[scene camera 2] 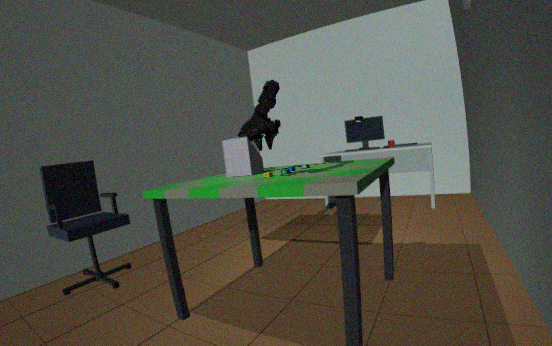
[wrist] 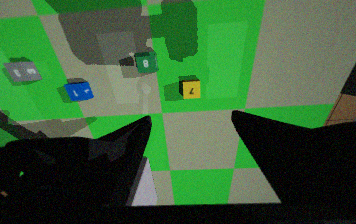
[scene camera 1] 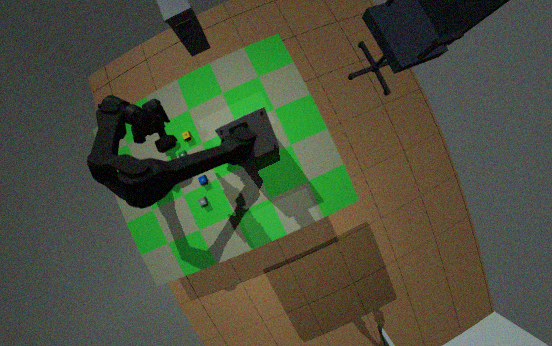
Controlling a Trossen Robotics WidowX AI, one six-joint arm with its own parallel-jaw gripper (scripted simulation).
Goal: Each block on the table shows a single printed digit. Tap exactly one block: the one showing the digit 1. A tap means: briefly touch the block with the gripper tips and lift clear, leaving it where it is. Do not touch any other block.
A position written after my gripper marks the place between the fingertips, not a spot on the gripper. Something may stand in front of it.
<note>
My gripper point(scene camera 1: 172, 131) is open and holds nothing.
My gripper shows as well in the wrist view point(wrist: 190, 117).
</note>
